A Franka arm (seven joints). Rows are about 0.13 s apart.
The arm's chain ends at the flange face. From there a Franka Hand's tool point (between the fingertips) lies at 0.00 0.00 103.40 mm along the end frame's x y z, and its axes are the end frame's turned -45 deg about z.
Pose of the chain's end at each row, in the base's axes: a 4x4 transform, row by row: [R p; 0 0 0 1], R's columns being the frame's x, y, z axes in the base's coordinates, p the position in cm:
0.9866, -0.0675, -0.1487, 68.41; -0.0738, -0.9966, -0.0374, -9.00; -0.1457, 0.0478, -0.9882, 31.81; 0, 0, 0, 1
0.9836, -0.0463, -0.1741, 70.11; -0.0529, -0.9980, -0.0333, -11.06; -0.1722, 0.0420, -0.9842, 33.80; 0, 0, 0, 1
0.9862, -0.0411, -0.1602, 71.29; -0.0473, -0.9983, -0.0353, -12.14; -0.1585, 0.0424, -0.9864, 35.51; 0, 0, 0, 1
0.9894, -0.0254, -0.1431, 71.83; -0.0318, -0.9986, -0.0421, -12.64; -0.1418, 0.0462, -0.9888, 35.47; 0, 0, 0, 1
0.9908, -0.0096, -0.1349, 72.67; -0.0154, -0.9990, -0.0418, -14.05; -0.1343, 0.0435, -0.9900, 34.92; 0, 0, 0, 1
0.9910, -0.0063, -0.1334, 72.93; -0.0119, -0.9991, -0.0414, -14.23; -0.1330, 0.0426, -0.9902, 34.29; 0, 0, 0, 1
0.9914, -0.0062, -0.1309, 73.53; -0.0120, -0.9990, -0.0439, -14.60; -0.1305, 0.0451, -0.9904, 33.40; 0, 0, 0, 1
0.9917, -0.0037, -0.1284, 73.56; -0.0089, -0.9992, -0.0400, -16.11; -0.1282, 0.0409, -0.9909, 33.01; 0, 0, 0, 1
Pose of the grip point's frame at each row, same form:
0.7454, 0.6499, -0.1487, 66.87; 0.6525, -0.7569, -0.0374, -9.39; -0.1368, -0.0692, -0.9882, 21.59; 0, 0, 0, 1
0.7282, 0.6628, -0.1741, 68.31; 0.6683, -0.7431, -0.0333, -11.40; -0.1515, -0.0921, -0.9842, 23.62; 0, 0, 0, 1
0.7264, 0.6683, -0.1602, 69.63; 0.6725, -0.7394, -0.0353, -12.51; -0.1421, -0.0821, -0.9864, 25.31; 0, 0, 0, 1
0.7176, 0.6817, -0.1431, 70.35; 0.6836, -0.7286, -0.0421, -13.08; -0.1329, -0.0676, -0.9888, 25.25; 0, 0, 0, 1
0.7074, 0.6938, -0.1349, 71.28; 0.6955, -0.7173, -0.0418, -14.48; -0.1257, -0.0642, -0.9900, 24.68; 0, 0, 0, 1
0.7052, 0.6963, -0.1334, 71.55; 0.6981, -0.7149, -0.0414, -14.66; -0.1242, -0.0639, -0.9902, 24.05; 0, 0, 0, 1
0.7054, 0.6966, -0.1309, 72.18; 0.6979, -0.7149, -0.0439, -15.05; -0.1242, -0.0604, -0.9904, 23.16; 0, 0, 0, 1
0.7039, 0.6986, -0.1284, 72.23; 0.7002, -0.7128, -0.0400, -16.52; -0.1196, -0.0617, -0.9909, 22.76; 0, 0, 0, 1

